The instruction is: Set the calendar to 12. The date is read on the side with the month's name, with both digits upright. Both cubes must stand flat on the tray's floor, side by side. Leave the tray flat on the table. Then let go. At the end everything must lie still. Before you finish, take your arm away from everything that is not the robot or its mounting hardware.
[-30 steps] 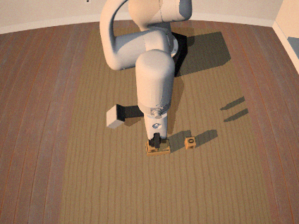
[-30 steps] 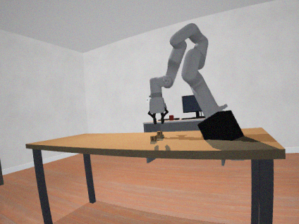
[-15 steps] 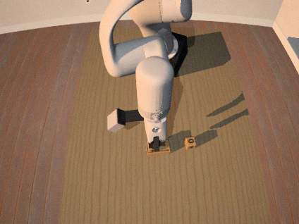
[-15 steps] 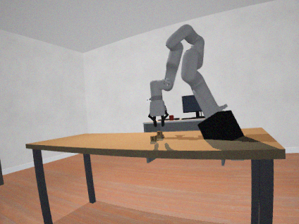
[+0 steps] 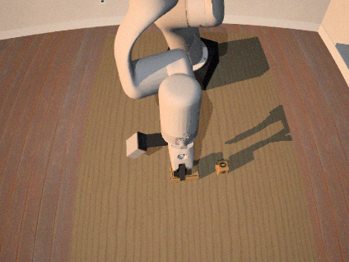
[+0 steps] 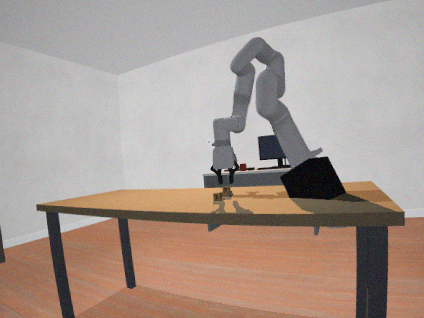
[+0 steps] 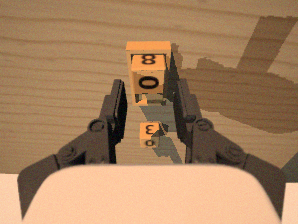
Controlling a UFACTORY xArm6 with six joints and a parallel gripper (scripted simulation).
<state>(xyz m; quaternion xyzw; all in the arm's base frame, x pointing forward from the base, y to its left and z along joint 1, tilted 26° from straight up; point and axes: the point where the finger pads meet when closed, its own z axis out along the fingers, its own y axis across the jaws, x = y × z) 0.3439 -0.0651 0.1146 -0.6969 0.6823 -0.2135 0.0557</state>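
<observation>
Right now my hand is 20 mm to the right of the tray and 60 mm above it. From my hand the other things lie so: number cube: 120 mm to the left, 60 mm below.
</observation>
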